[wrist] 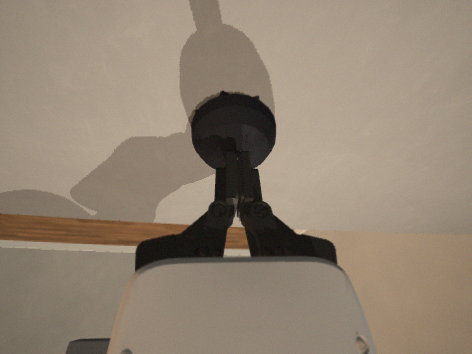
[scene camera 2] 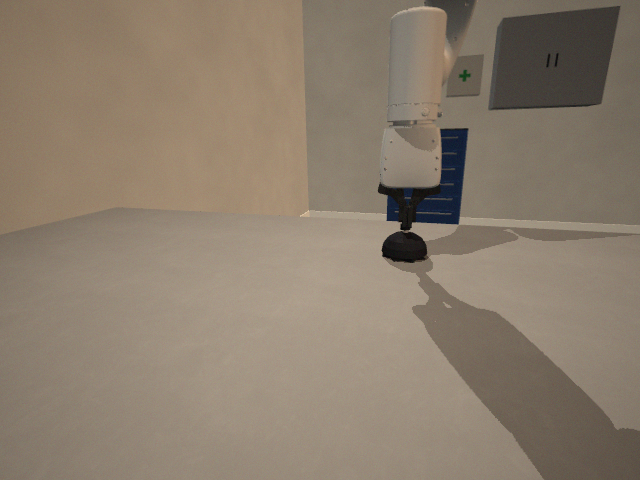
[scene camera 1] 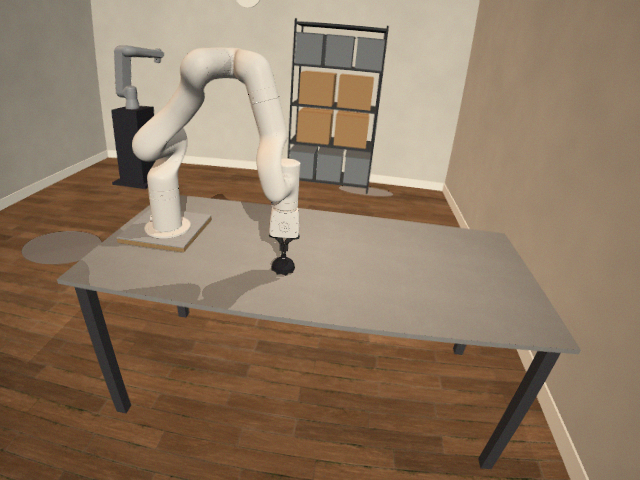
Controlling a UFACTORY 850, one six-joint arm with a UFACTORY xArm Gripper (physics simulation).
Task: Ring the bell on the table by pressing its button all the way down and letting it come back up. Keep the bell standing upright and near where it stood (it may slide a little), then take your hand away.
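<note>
The black dome-shaped bell (scene camera 1: 283,266) (scene camera 2: 404,247) (wrist: 234,120) stands upright on the grey table (scene camera 1: 413,279) (scene camera 2: 206,335). A small light button (scene camera 2: 405,230) shows at the top of the dome in the second scene view, right under the fingertips. My gripper (scene camera 1: 283,254) (scene camera 2: 406,227) (wrist: 235,163) is shut and empty. It points straight down over the middle of the bell, with its tips at the button. In the wrist view the fingertips hide the button, so I cannot tell there how far it is pressed.
The arm's base stands on a square board (scene camera 1: 193,235) at the left rear of the table. Behind the table are a shelf rack (scene camera 1: 336,65) with boxes and a second grey arm on a black pedestal (scene camera 1: 129,147). A blue drawer cabinet (scene camera 2: 452,175) stands beyond the table.
</note>
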